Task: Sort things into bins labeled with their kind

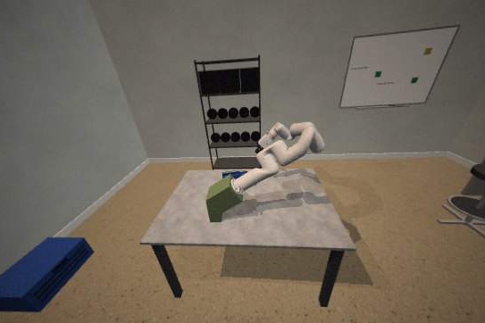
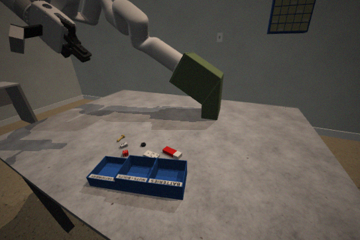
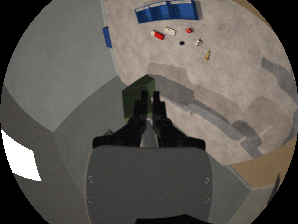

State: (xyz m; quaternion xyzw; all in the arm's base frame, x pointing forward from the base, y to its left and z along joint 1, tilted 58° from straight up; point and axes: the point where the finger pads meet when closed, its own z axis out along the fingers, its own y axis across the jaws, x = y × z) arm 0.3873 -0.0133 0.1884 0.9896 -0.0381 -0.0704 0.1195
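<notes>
My hand is 300 mm above the blue bin, 220 mm to the right of it and 110 mm short of it. Round my hand: red die (310 mm below, 110 mm to the left, 40 mm ahead); brass bolt (310 mm below, 40 mm behind, 30 mm to the left); small silver piece (310 mm below, 70 mm to the left).
</notes>
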